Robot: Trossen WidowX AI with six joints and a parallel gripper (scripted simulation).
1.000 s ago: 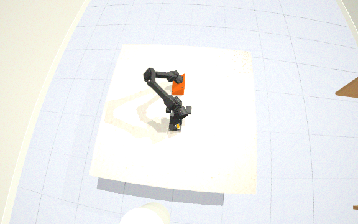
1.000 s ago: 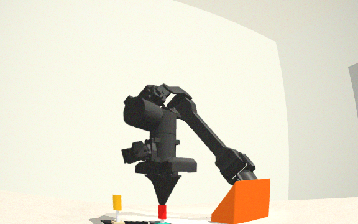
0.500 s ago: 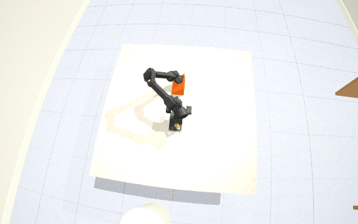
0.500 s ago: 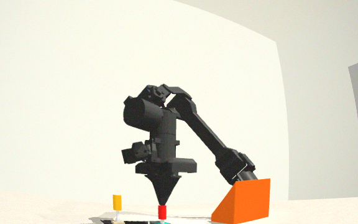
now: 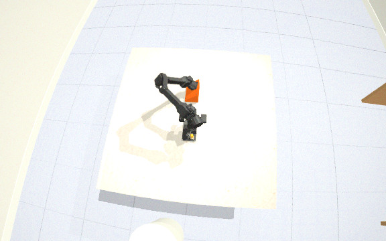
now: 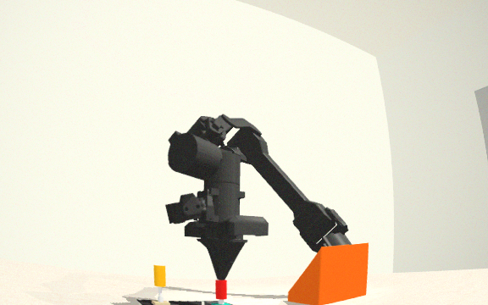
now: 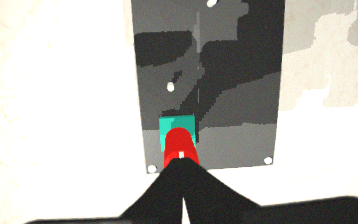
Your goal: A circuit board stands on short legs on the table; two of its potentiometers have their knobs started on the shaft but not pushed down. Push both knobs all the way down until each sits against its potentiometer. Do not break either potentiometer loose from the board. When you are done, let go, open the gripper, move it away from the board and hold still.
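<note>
My gripper tip is now 1 cm above the red knob. Also, from my gripper tip: yellow knob 10 cm ahead, 1 cm to the left, 1 cm above.
</note>
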